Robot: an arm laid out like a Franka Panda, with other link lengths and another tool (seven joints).
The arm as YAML. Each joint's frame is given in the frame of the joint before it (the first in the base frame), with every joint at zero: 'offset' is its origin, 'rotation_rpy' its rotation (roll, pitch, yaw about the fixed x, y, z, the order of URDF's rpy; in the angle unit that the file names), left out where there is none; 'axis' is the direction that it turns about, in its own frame. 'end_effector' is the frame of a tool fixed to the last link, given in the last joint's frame.
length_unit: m
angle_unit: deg
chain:
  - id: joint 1
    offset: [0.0, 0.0, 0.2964]
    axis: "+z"
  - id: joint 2
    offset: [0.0, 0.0, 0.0]
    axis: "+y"
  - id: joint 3
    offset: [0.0, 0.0, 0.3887]
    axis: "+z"
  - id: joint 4
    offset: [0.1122, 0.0, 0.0]
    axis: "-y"
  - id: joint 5
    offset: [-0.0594, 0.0, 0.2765]
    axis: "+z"
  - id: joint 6
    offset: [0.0, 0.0, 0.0]
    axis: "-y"
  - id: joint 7
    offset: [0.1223, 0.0, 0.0]
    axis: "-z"
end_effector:
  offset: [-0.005, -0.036, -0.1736]
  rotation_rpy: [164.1, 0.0, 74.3]
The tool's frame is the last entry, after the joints.
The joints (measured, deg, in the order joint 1, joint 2, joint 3, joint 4, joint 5, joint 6, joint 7), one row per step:
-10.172, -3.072, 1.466, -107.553, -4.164, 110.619, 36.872
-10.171, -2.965, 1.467, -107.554, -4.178, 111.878, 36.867
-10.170, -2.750, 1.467, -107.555, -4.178, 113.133, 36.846
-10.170, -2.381, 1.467, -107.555, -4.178, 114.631, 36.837
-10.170, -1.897, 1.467, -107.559, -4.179, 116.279, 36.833
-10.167, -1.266, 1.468, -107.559, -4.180, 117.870, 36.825
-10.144, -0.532, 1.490, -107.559, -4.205, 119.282, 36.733
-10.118, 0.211, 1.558, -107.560, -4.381, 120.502, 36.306
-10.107, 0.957, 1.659, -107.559, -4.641, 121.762, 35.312
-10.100, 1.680, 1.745, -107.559, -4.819, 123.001, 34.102
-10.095, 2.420, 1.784, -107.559, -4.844, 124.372, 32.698
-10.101, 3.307, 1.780, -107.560, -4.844, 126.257, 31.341
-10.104, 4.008, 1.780, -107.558, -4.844, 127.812, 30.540
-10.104, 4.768, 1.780, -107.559, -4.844, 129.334, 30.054
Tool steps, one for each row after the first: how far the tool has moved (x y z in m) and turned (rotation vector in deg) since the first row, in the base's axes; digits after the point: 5 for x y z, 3 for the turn. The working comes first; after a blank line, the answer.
Tool pose at each row, in the base's axes (x y z in m, rotation vector in deg; the steps are taken from these numbers as rounded here):
0.47814, -0.10839, 0.51884, 152.854, 40.462, 11.413
0.48209, -0.10877, 0.52047, 152.344, 40.230, 12.870
0.48640, -0.10920, 0.52121, 151.883, 40.048, 14.193
0.49192, -0.10978, 0.52118, 151.380, 39.840, 15.628
0.49820, -0.11044, 0.52047, 150.855, 39.626, 17.100
0.50484, -0.11115, 0.51837, 150.415, 39.479, 18.325
0.51143, -0.11160, 0.51494, 150.038, 39.582, 19.208
0.51769, -0.11197, 0.51106, 149.464, 40.308, 19.806
0.52426, -0.11254, 0.50735, 148.540, 41.837, 20.453
0.53068, -0.11316, 0.50373, 147.581, 43.580, 21.143
0.53742, -0.11406, 0.50019, 146.600, 45.399, 22.038
0.54575, -0.11549, 0.49642, 145.457, 46.974, 23.357
0.55229, -0.11644, 0.49357, 144.624, 47.841, 24.453
0.55873, -0.11723, 0.48996, 143.986, 48.328, 25.419

0.00395, -0.00038, 0.00163, -0.163, -1.136, 0.100
0.00826, -0.00081, 0.00237, -0.293, -2.162, 0.212
0.01378, -0.00139, 0.00234, -0.427, -3.279, 0.328
0.02006, -0.00205, 0.00163, -0.560, -4.428, 0.449
0.02670, -0.00276, -0.00047, -0.658, -5.379, 0.572
0.03329, -0.00321, -0.00390, -0.746, -6.041, 0.815
0.03955, -0.00358, -0.00778, -0.993, -6.452, 1.476
0.04612, -0.00415, -0.01149, -1.407, -6.835, 2.751
0.05254, -0.00477, -0.01511, -1.784, -7.208, 4.192
0.05928, -0.00567, -0.01865, -2.082, -7.699, 5.725
0.06761, -0.00710, -0.02242, -2.423, -8.558, 7.179
0.07415, -0.00805, -0.02527, -2.668, -9.328, 8.067
0.08059, -0.00884, -0.02888, -2.844, -10.037, 8.644

